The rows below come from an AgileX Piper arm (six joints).
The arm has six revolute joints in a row. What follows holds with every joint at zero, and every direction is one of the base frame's. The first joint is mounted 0.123 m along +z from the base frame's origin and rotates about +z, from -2.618 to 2.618 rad. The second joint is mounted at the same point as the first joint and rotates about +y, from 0 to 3.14 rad. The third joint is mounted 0.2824 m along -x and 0.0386 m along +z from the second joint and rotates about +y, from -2.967 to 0 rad. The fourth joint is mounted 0.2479 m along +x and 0.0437 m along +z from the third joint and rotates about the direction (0.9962, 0, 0.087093), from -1.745 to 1.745 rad. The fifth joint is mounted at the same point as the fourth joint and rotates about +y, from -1.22 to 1.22 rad. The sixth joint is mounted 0.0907 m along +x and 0.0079 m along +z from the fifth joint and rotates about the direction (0.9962, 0, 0.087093), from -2.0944 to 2.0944 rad. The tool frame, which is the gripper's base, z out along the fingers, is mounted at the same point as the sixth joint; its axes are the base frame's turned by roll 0, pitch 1.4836 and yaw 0 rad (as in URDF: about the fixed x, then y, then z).
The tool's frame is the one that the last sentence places.
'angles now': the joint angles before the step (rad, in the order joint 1, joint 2, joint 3, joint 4, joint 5, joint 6). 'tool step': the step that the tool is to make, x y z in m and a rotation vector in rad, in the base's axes. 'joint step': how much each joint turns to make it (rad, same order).
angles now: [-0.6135 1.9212 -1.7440 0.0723 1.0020 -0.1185]
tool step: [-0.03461 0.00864 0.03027 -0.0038 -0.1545 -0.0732]
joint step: [-0.0470 -0.1655 0.1453 0.0859 -0.1077 0.0083]
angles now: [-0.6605 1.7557 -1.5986 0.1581 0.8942 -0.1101]
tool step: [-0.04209 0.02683 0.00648 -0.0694 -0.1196 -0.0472]
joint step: [-0.0115 -0.2144 0.2719 0.0225 -0.1973 0.0006]
